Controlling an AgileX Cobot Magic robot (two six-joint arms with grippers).
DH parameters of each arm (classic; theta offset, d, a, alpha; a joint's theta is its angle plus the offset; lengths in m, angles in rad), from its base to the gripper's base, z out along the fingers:
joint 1: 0 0.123 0 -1.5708
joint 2: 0.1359 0 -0.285 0
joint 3: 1.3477 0 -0.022 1.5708
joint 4: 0 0.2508 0 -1.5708
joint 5: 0 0 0.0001 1.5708
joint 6: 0 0.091 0 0
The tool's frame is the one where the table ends.
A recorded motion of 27 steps. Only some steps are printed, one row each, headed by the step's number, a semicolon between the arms.
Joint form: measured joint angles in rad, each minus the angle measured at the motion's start. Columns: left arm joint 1, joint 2, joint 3, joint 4, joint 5, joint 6; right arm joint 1, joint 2, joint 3, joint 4, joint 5, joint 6.
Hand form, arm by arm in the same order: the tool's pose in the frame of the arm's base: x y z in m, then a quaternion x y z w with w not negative. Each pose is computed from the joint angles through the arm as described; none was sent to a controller.
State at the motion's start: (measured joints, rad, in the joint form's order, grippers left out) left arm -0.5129 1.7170 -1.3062 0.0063 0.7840 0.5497; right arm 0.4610 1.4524 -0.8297 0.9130 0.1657 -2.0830
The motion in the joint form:
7: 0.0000 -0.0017 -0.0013 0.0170 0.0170 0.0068; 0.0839 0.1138 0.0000 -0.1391 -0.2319 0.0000
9: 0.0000 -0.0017 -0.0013 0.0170 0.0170 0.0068; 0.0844 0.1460 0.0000 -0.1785 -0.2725 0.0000
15: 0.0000 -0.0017 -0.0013 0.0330 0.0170 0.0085; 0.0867 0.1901 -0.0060 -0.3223 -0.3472 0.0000
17: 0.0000 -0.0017 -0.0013 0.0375 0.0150 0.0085; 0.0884 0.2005 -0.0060 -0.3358 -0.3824 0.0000
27: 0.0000 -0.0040 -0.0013 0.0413 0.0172 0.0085; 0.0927 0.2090 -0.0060 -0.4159 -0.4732 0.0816
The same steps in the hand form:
7: 0.3173 -0.1769 0.2567 0.50195 0.83568 0.01481 0.22243; 0.2803 0.1651 0.2199 -0.70144 0.53926 -0.19283 0.42427
9: 0.3173 -0.1769 0.2567 0.50195 0.83568 0.01481 0.22243; 0.2853 0.1656 0.2118 -0.70885 0.52914 -0.21158 0.41565
15: 0.3178 -0.1760 0.2567 0.50616 0.83303 0.02184 0.22223; 0.2934 0.1683 0.2043 -0.73551 0.47621 -0.25918 0.40629
17: 0.3181 -0.1758 0.2568 0.50705 0.83219 0.02377 0.22315; 0.2958 0.1686 0.2033 -0.73283 0.47060 -0.27261 0.40887
27: 0.3178 -0.1754 0.2576 0.50783 0.83166 0.02542 0.22315; 0.3001 0.1701 0.2076 -0.71257 0.46333 -0.29854 0.43410

